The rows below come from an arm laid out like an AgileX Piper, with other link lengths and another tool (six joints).
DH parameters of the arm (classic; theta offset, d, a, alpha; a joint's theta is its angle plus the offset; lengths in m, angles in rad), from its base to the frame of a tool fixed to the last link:
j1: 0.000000 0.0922 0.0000 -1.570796
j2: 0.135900 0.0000 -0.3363 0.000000
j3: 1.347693 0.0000 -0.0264 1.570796
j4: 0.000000 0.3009 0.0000 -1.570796
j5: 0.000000 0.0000 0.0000 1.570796
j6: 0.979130 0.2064 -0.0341 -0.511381
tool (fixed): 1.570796 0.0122 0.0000 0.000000
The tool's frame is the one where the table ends.
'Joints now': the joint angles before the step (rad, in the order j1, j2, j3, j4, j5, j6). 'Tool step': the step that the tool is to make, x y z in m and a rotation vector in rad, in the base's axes. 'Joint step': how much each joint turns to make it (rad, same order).
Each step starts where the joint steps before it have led.
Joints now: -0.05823 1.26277 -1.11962 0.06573 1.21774 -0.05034
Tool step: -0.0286 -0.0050 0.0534 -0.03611 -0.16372 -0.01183
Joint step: -0.00169 -0.16695 0.00000 -0.03010 0.00089 0.01008
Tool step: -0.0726 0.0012 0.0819 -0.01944 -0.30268 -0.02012
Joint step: -0.00037 -0.30501 0.00022 -0.01317 0.00093 0.01994
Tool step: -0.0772 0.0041 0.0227 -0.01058 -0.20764 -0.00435
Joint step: 0.00013 -0.28095 0.07293 -0.00232 0.00001 0.00516
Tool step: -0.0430 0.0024 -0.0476 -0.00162 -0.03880 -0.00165
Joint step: -0.00072 -0.22404 0.18149 -0.00043 0.00369 0.00133
